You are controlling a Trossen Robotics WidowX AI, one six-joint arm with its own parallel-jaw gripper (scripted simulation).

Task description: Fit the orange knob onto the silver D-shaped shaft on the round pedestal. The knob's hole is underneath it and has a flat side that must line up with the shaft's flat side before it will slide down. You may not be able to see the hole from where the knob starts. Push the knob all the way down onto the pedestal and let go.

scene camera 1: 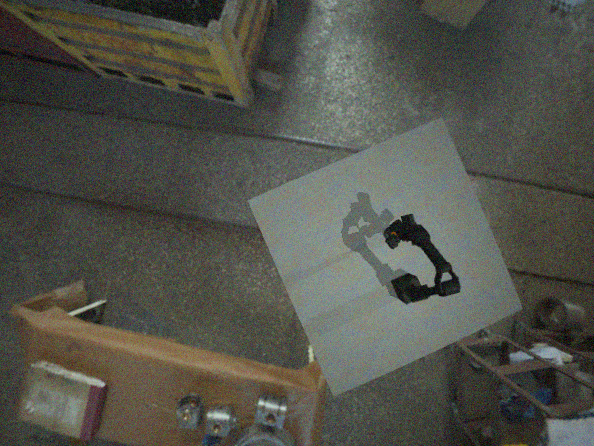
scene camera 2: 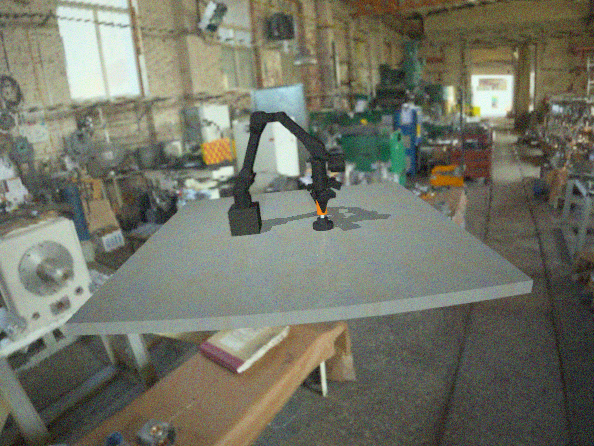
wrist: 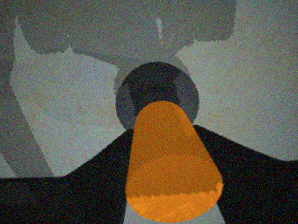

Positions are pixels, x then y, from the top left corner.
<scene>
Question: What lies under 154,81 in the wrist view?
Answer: A round pedestal.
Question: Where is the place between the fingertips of my gripper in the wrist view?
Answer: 162,132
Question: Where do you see an orange knob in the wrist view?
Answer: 169,168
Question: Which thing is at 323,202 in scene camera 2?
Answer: My gripper.
</scene>
